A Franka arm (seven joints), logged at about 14 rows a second.
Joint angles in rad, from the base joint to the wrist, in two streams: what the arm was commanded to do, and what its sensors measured. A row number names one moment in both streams.
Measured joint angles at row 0:
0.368, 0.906, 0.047, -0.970, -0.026, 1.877, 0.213
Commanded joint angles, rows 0 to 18:
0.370, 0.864, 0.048, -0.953, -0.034, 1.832, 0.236
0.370, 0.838, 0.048, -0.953, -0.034, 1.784, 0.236
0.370, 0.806, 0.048, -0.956, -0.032, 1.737, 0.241
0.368, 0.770, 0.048, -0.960, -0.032, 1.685, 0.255
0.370, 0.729, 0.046, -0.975, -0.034, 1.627, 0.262
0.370, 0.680, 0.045, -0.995, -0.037, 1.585, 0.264
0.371, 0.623, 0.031, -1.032, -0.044, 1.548, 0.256
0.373, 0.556, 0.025, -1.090, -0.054, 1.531, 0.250
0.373, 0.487, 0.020, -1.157, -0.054, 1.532, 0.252
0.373, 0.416, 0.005, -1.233, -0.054, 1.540, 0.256
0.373, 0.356, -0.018, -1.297, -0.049, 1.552, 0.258
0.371, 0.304, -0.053, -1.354, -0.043, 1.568, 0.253
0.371, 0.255, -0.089, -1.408, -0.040, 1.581, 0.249
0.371, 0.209, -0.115, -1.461, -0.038, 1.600, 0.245
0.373, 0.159, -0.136, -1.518, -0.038, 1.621, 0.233
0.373, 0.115, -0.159, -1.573, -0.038, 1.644, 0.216
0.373, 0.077, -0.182, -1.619, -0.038, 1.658, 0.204
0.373, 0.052, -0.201, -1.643, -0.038, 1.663, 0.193
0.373, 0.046, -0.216, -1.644, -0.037, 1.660, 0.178
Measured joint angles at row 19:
0.362, 0.126, -0.190, -1.544, -0.037, 1.619, 0.208
